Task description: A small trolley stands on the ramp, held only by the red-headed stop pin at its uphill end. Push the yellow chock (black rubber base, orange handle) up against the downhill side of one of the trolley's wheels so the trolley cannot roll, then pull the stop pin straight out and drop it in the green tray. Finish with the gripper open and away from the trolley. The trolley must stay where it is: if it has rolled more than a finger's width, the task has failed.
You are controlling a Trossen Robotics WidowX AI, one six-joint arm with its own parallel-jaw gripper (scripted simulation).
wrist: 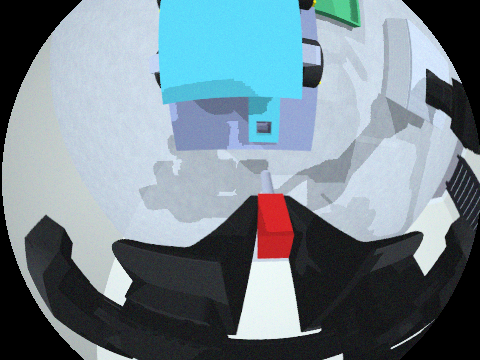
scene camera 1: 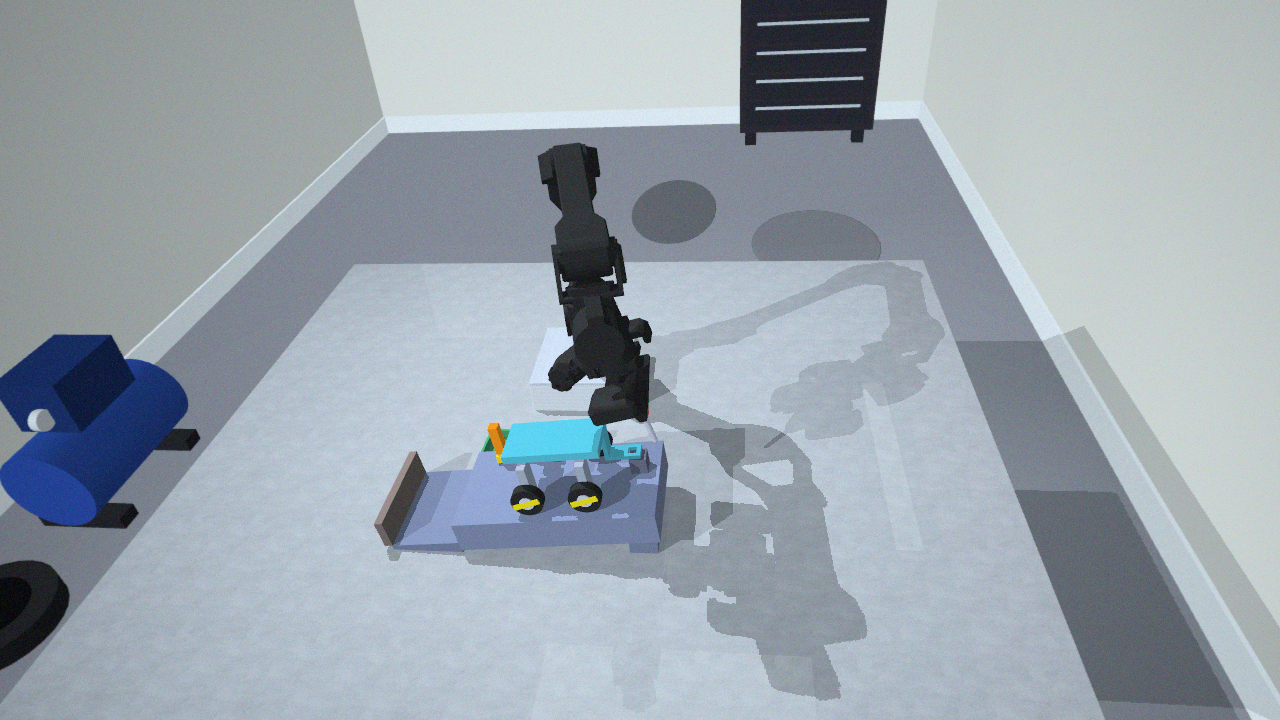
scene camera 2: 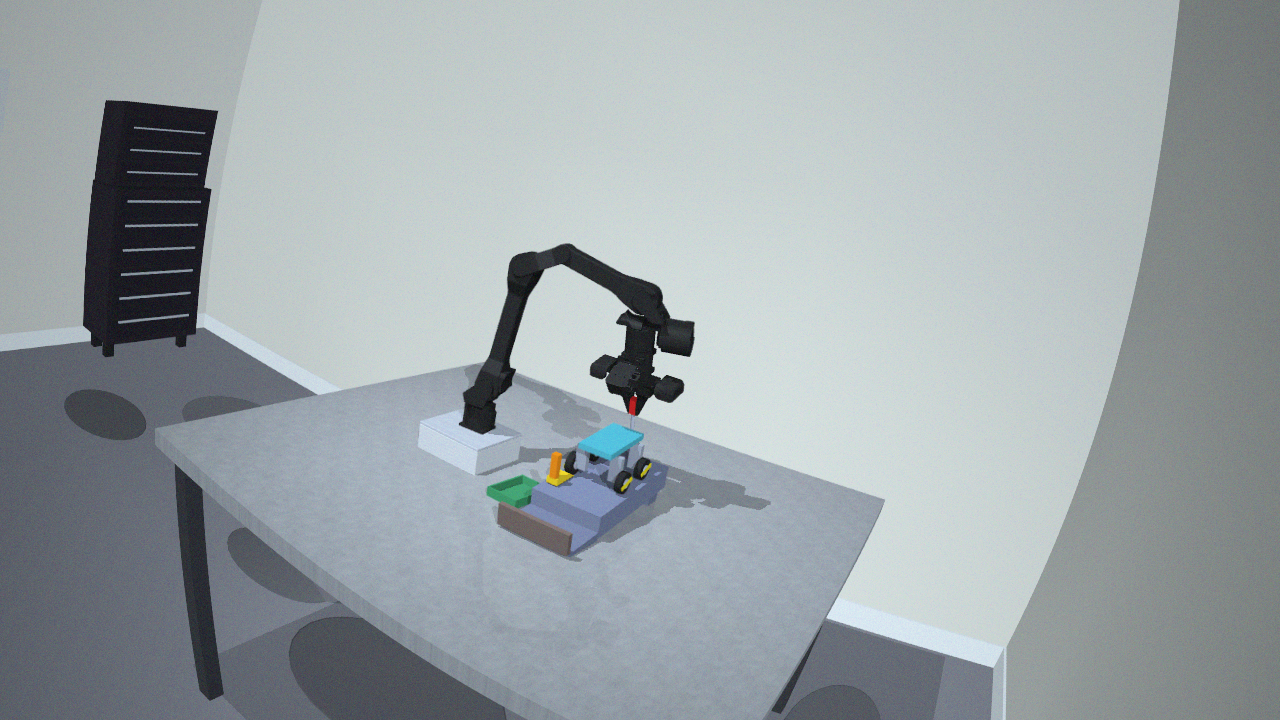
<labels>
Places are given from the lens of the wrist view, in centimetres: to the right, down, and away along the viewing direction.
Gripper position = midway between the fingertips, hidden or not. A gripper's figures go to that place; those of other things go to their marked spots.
my gripper (wrist: 269, 202): 2, 1, 10
red-headed stop pin (wrist: 274, 230): 1, 2, 7
trolley (wrist: 263, 57): 1, -6, 6
</labels>
